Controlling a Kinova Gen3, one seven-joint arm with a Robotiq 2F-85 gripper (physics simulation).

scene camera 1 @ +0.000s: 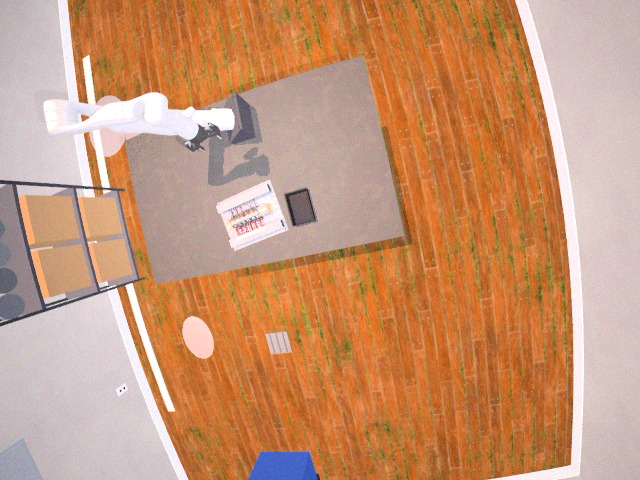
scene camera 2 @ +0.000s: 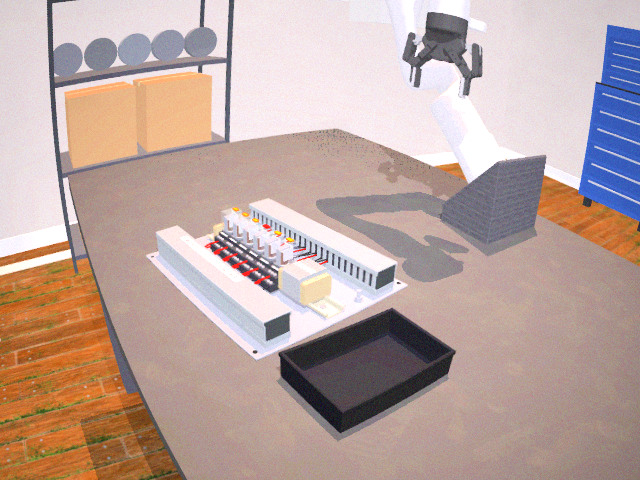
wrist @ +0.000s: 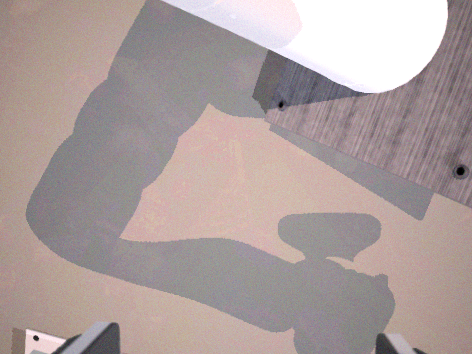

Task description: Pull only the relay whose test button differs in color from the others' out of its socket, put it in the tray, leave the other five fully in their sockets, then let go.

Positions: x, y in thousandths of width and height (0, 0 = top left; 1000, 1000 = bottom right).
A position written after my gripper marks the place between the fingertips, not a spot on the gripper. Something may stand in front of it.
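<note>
There is a white panel (scene camera 2: 476, 672), (scene camera 1: 430, 449) here that I can see. I also see a terminal block (scene camera 2: 487, 605), and my own gripper (scene camera 2: 685, 193) is in sight as well.
</note>
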